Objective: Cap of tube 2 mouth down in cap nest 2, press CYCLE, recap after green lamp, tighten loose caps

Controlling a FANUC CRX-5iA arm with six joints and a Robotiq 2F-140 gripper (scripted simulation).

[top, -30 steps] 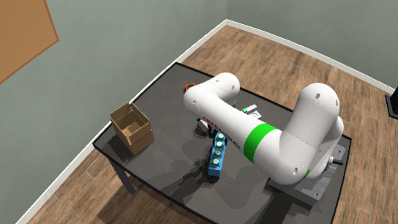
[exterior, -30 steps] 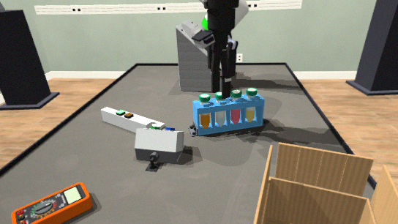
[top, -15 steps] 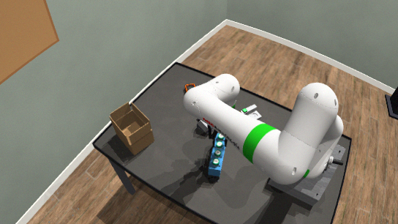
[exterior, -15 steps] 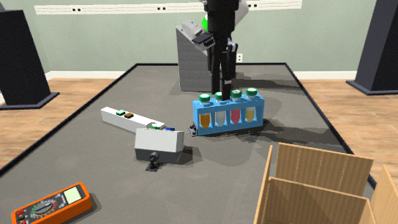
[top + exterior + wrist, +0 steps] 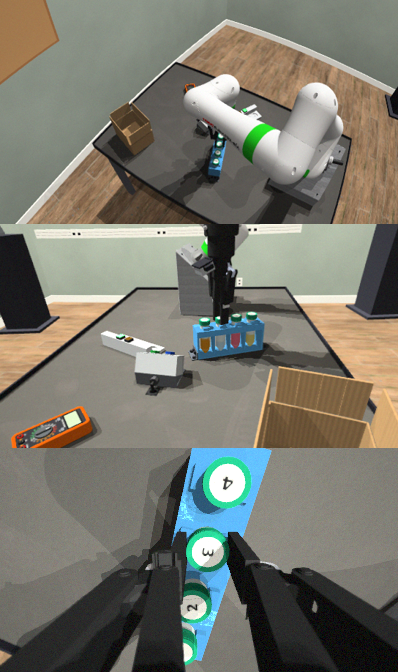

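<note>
Now: hand 30 mm above the cap 3. Round my hand: cap 2: 50 mm to the left, 30 mm below, 10 mm behind; then cap 1: 100 mm to the left, 30 mm below, 20 mm behind; then cap 4: 50 mm to the right, 30 mm below, 10 mm ahead.
</note>
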